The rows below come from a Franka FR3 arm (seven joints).
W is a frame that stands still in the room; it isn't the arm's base.
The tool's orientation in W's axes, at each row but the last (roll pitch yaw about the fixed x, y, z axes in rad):
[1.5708 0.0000 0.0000]
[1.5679 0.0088 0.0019]
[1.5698 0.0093 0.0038]
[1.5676 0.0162 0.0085]
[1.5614 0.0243 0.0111]
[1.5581 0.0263 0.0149]
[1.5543 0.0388 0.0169]
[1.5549 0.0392 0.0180]
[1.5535 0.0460 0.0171]
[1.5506 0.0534 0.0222]
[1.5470 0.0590 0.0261]
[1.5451 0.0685 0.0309]
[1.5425 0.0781 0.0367]
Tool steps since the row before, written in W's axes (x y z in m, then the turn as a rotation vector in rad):
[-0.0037 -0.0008 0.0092 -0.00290 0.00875 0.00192]
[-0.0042 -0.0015 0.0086 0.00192 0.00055 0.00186]
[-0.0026 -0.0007 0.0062 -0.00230 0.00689 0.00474]
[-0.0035 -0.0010 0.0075 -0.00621 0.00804 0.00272]
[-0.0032 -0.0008 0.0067 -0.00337 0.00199 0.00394]
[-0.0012 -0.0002 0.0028 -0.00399 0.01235 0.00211]
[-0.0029 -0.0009 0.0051 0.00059 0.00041 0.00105]
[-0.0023 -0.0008 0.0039 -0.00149 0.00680 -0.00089]
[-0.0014 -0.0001 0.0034 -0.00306 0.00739 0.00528]
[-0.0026 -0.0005 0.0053 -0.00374 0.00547 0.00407]
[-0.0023 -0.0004 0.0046 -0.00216 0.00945 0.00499]
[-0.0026 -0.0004 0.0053 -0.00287 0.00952 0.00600]
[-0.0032 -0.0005 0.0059 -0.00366 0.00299 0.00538]
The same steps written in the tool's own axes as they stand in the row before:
[-0.0037 0.0092 0.0008 -0.00290 0.00192 -0.00875]
[-0.0043 0.0086 0.0015 0.00190 0.00188 -0.00054]
[-0.0027 0.0062 0.0007 -0.00232 0.00473 -0.00689]
[-0.0036 0.0074 0.0010 -0.00618 0.00265 -0.00808]
[-0.0034 0.0066 0.0008 -0.00344 0.00388 -0.00199]
[-0.0013 0.0028 0.0002 -0.00386 0.00217 -0.01238]
[-0.0031 0.0050 0.0009 0.00056 0.00108 -0.00038]
[-0.0025 0.0038 0.0008 -0.00133 -0.00083 -0.00684]
[-0.0016 0.0033 0.0001 -0.00317 0.00527 -0.00735]
[-0.0029 0.0051 0.0005 -0.00383 0.00398 -0.00547]
[-0.0026 0.0044 0.0004 -0.00220 0.00509 -0.00938]
[-0.0030 0.0051 0.0005 -0.00298 0.00605 -0.00945]
[-0.0037 0.0056 0.0005 -0.00396 0.00517 -0.00298]

